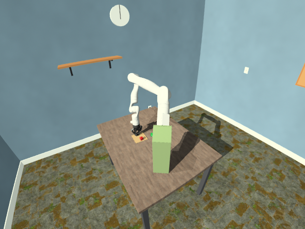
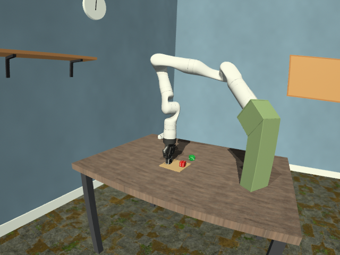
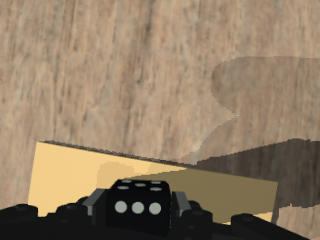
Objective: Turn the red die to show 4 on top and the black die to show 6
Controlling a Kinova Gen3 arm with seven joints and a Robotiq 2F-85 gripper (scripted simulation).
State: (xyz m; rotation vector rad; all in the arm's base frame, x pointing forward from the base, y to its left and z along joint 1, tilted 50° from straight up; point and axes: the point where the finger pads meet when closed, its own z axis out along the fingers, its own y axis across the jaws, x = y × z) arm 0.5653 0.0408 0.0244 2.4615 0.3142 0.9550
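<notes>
Now: hand 10 mm above the black die. Also, from my hand: tan mat: 40 mm behind, 20 mm below; green die: 140 mm to the right, 90 mm behind, 10 mm below; red die: 90 mm behind, 10 mm below.
</notes>
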